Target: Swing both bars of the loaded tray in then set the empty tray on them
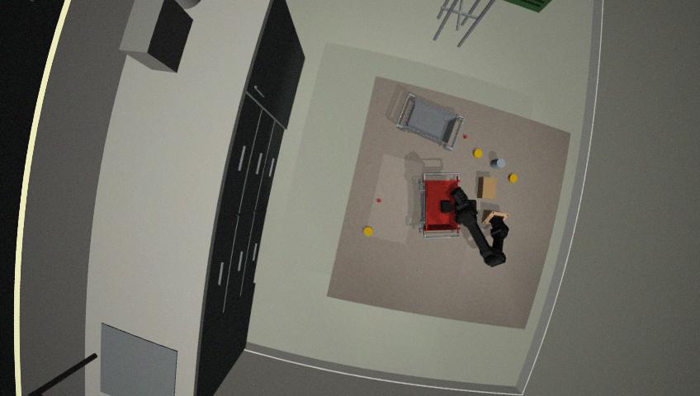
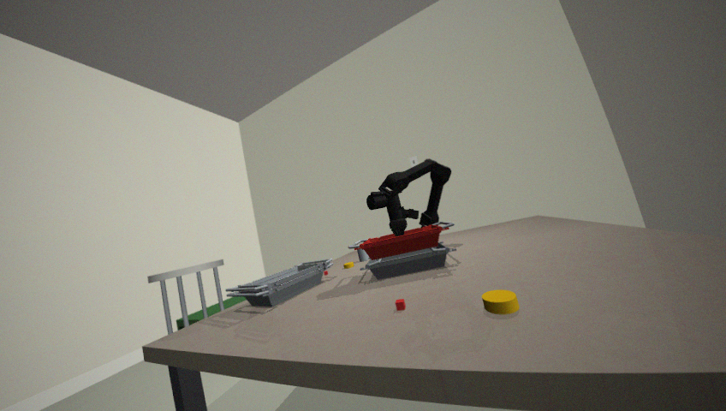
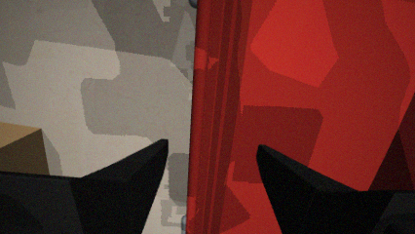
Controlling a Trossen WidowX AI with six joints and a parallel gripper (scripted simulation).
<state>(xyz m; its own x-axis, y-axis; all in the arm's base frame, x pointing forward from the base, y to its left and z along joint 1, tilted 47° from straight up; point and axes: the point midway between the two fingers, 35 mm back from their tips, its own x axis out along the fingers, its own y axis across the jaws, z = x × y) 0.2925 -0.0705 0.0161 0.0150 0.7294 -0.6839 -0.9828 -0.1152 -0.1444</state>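
The red tray lies 7 cm ahead of my gripper tip, 3 cm above it and 1 cm to the left of it. Round my gripper tip: red cube 39 cm ahead, 7 cm below, 4 cm to the left; box 21 cm behind, 13 cm to the right, 5 cm below.
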